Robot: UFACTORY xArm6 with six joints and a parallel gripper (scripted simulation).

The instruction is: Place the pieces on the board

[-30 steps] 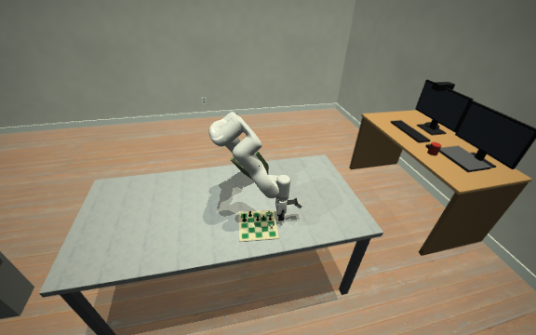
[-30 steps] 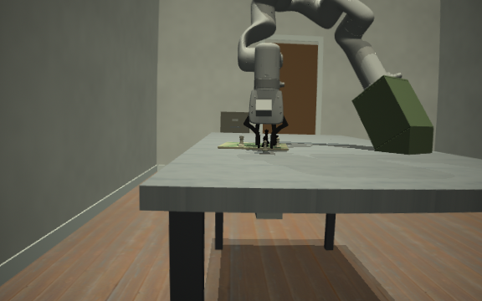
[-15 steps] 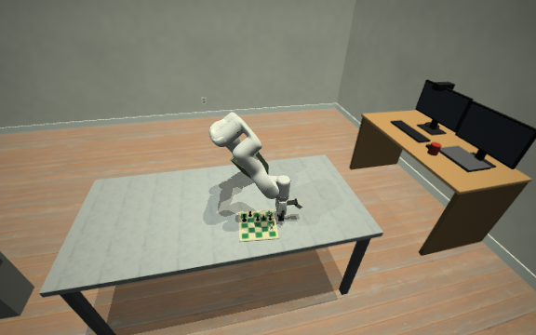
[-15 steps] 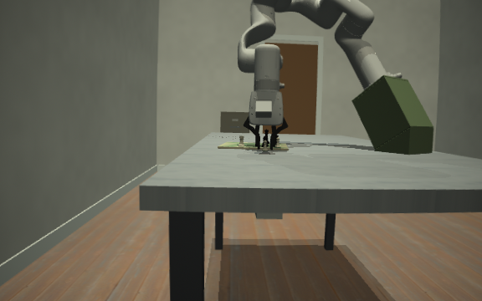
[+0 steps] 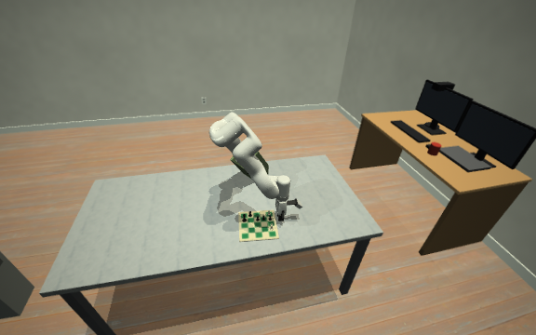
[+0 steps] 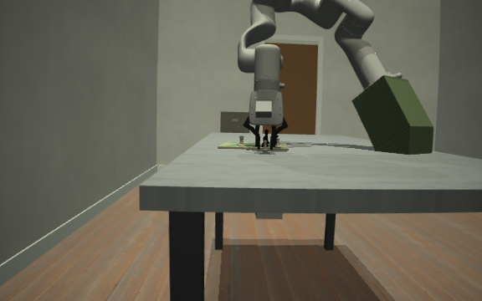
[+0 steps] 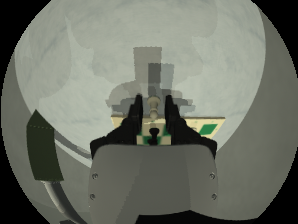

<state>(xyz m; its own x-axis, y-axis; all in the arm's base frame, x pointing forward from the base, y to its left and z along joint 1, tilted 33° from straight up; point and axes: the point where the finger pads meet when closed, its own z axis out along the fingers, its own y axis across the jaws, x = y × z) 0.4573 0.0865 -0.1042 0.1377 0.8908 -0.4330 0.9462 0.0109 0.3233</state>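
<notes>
Right now the white rook is 8 cm to the right of my hand and 6 cm ahead of it. The rest, counted from my hand: chessboard 14 cm to the right, 2 cm below, 1 cm ahead; black queen 21 cm to the right, 4 cm behind, 1 cm above.
</notes>
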